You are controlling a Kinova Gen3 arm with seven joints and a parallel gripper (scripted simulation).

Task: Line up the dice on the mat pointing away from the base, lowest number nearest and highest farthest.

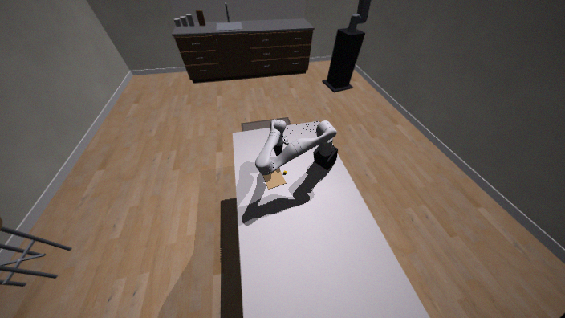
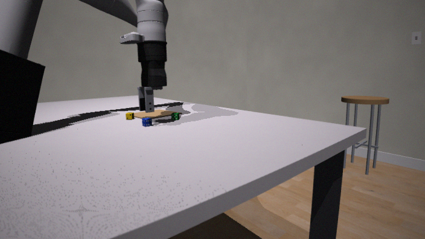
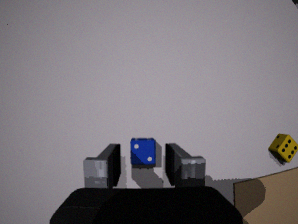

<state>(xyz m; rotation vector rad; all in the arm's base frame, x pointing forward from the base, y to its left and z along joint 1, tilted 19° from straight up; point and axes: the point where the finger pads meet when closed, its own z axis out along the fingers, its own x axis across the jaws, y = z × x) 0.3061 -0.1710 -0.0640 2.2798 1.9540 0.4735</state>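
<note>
My hand is 5 cm above the blue die. Also, from my hand: tan mat: 15 cm to the left, 12 cm ahead, 5 cm below; then yellow die: 13 cm to the left, 5 cm below, 2 cm ahead; then green die: 10 cm ahead, 5 cm below, 1 cm to the left.
</note>
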